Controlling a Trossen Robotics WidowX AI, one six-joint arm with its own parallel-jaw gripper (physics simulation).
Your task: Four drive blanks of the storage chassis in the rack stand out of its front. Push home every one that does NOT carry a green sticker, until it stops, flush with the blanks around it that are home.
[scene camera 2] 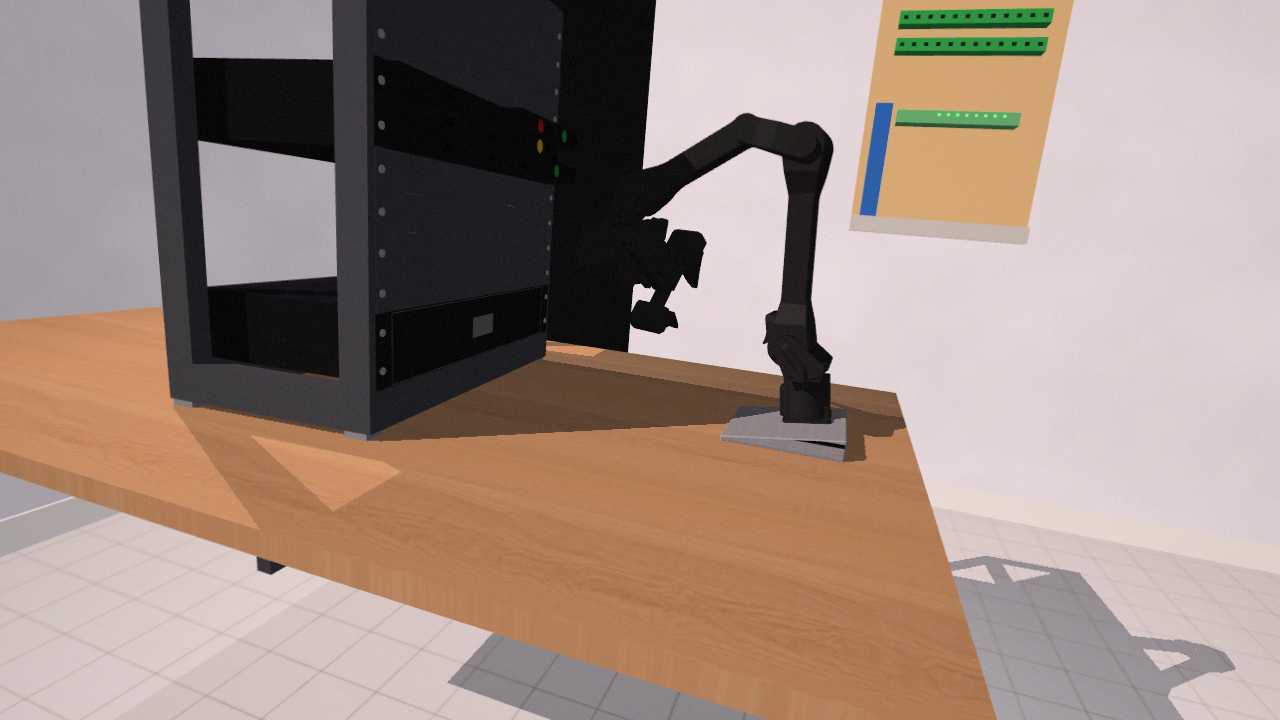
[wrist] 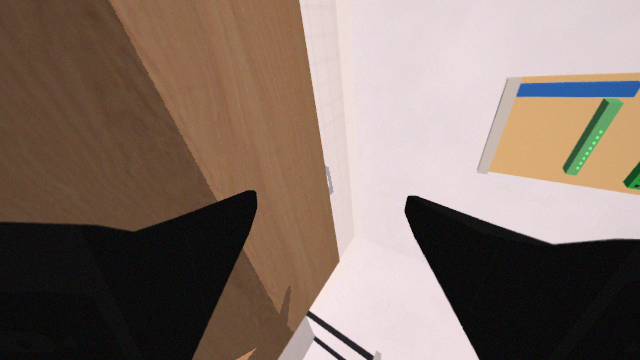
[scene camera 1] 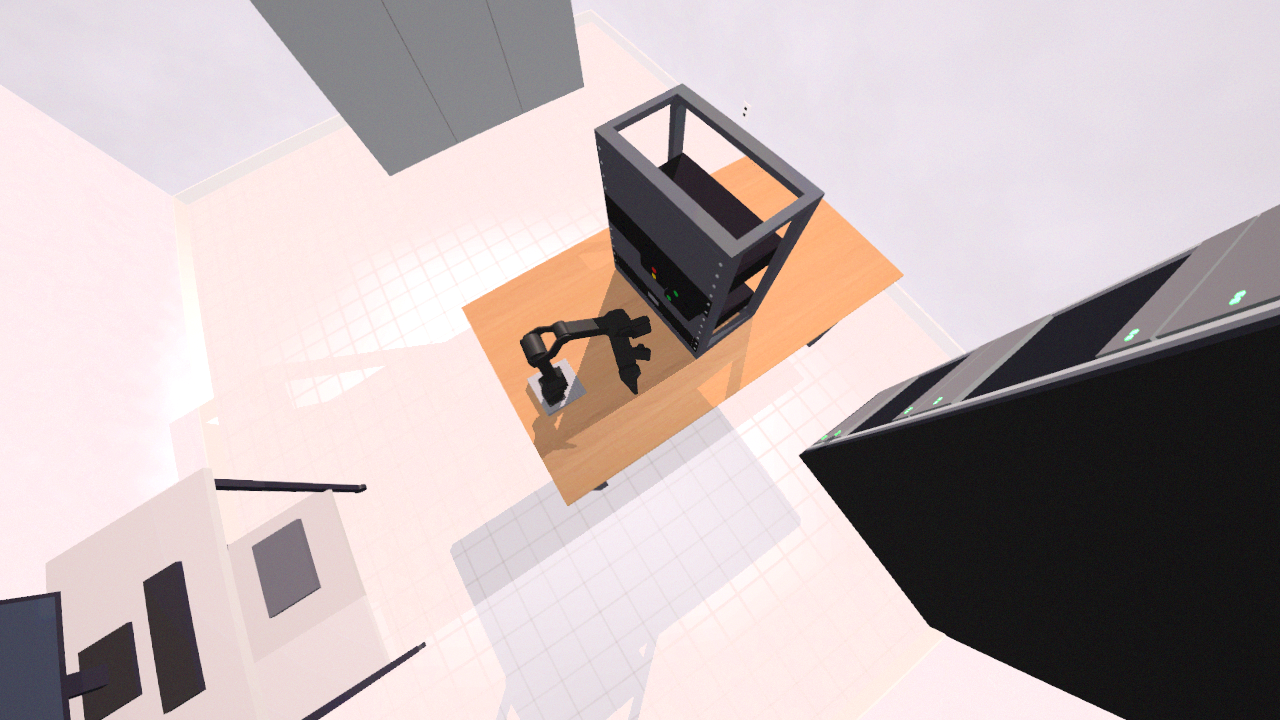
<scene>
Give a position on a rack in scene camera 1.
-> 687, 245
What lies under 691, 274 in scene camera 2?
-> My gripper.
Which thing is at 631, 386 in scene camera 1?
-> My gripper.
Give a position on a rack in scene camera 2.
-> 465, 107
</scene>
